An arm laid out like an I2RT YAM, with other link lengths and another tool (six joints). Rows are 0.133 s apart.
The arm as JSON. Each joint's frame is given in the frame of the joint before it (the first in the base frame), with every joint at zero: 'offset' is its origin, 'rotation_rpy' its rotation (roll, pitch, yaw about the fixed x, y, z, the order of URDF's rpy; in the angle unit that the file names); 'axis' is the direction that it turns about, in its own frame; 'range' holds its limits. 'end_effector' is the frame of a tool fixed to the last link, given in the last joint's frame.
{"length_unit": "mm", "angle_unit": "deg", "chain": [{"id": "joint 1", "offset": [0.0, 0.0, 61.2], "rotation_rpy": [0.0, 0.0, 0.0], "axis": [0.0, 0.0, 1.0], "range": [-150.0, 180.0]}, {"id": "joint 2", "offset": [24.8, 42.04, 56.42], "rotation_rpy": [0.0, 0.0, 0.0], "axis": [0.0, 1.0, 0.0], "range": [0.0, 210.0]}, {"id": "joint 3", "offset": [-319.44, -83.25, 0.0], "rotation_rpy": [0.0, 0.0, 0.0], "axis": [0.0, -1.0, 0.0], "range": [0.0, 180.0]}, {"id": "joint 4", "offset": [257.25, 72.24, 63.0], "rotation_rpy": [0.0, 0.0, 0.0], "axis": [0.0, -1.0, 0.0], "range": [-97.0, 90.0]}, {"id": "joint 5", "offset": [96.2, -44.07, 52.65], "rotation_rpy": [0.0, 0.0, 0.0], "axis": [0.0, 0.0, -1.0], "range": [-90.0, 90.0]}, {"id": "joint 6", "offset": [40.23, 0.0, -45.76], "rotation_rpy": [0.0, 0.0, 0.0], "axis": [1.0, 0.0, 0.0], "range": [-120.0, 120.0]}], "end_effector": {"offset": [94.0, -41.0, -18.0], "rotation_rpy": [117.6, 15.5, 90.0]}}
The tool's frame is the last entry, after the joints.
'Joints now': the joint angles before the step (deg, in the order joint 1, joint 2, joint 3, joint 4, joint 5, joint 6). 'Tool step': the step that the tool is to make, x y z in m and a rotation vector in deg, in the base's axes. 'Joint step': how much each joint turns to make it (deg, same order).
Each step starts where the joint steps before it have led.
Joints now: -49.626, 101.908, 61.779, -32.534, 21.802, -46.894
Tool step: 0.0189, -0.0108, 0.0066, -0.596, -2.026, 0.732
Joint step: 0.716, 1.809, 3.714, -0.265, -1.094, 0.367
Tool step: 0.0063, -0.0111, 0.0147, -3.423, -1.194, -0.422
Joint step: 0.020, -0.131, 1.486, 1.772, 1.419, -0.068
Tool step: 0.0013, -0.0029, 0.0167, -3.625, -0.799, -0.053
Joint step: 0.291, -1.744, -0.432, 2.117, 1.774, -0.452
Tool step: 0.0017, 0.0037, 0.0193, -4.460, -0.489, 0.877
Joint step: 0.988, -2.951, -1.975, 3.197, 2.362, -1.242
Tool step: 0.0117, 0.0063, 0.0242, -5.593, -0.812, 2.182
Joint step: 2.205, -2.907, -1.692, 4.316, 2.753, -1.969
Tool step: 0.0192, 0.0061, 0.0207, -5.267, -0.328, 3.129
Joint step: 2.713, -1.509, -0.966, 4.832, 2.538, -2.926
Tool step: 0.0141, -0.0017, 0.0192, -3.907, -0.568, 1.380
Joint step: 1.320, -0.083, 1.104, 2.972, 1.804, -2.089
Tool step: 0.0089, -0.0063, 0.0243, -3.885, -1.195, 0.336
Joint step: 0.342, -0.003, 2.122, 2.393, 1.453, -1.890
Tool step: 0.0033, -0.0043, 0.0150, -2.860, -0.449, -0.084
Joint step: 0.030, 0.000, 0.853, 2.345, 1.257, -1.693
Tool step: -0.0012, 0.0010, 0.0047, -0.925, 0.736, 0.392
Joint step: 0.003, -0.609, -0.420, 0.727, 0.396, -1.462
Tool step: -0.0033, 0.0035, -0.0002, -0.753, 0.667, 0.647
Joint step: 0.001, -1.043, -1.865, 1.695, 0.067, -1.484
